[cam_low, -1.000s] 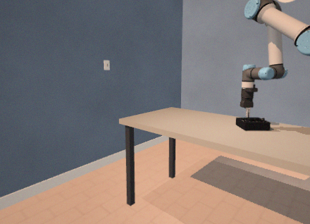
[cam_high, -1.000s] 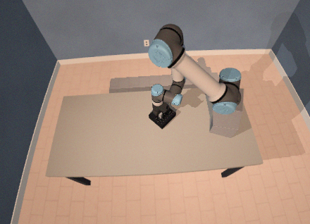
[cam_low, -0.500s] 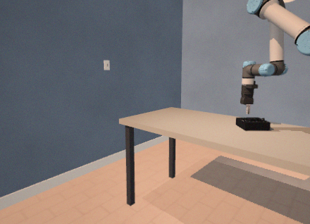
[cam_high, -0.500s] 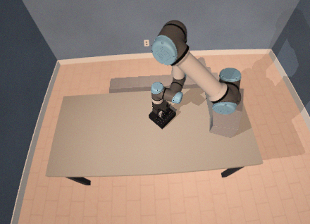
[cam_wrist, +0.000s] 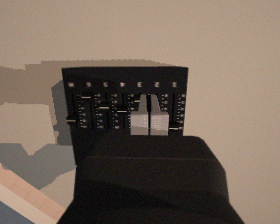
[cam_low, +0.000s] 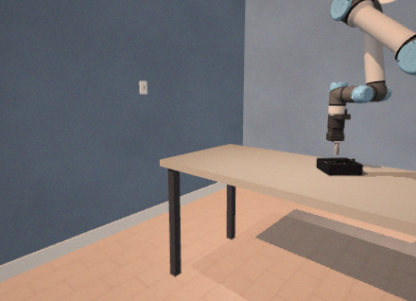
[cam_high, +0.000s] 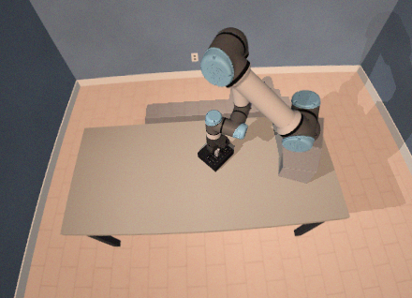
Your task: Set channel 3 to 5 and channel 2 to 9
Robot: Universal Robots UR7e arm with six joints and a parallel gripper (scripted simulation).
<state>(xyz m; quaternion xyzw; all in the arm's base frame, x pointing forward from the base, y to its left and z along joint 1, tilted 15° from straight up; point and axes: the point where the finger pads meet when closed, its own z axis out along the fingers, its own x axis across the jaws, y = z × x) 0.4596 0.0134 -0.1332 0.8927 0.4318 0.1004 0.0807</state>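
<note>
Right now my hand is 5 cm above the channel 3 fader cap and 1 cm to the left of it. From my hand the other things lie so: channel 1 fader cap (5 cm below, 5 cm ahead); channel 4 fader cap (5 cm below, 4 cm to the right, 1 cm behind); channel 5 fader cap (5 cm to the right, 5 cm below, 2 cm behind).
</note>
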